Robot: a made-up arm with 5 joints. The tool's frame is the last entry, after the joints.
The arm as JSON. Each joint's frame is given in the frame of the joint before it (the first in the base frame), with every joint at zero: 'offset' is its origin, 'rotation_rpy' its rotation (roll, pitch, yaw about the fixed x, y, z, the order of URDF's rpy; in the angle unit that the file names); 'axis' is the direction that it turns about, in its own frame. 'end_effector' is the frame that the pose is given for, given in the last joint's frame.
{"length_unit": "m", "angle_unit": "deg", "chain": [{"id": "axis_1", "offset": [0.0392, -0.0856, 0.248], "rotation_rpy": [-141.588, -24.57, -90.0], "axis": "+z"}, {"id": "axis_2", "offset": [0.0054, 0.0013, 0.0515], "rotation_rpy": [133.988, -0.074, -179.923], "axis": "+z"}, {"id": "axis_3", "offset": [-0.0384, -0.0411, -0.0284], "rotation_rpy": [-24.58, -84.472, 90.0], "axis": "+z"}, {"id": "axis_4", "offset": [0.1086, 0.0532, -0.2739], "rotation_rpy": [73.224, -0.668, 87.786], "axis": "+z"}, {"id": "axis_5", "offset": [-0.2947, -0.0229, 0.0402], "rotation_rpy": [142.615, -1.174, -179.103], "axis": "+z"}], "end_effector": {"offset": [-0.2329, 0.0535, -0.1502], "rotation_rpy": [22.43, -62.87, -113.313]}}
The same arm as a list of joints. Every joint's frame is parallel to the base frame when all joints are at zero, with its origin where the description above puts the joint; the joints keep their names.
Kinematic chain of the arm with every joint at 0, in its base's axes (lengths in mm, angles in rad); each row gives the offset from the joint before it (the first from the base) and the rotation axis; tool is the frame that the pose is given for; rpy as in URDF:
axis_1: xyz 39.2 -85.6 248 axis 0.621313 -0.325807 -0.712615
axis_2: xyz 31 -22 -35.2 axis -0.995266 0.042099 0.087597
axis_3: xyz 32.2 -19.1 50.7 axis +z
axis_4: xyz -108.7 -53 -273.9 axis -0.956514 0.042301 0.288604
axis_5: xyz -33.1 296.1 -13.8 axis 0.936191 -0.0082 0.351397
tool: xyz -163.3 -230.2 2.1 rpy -0.0098 0.0756 -0.2002

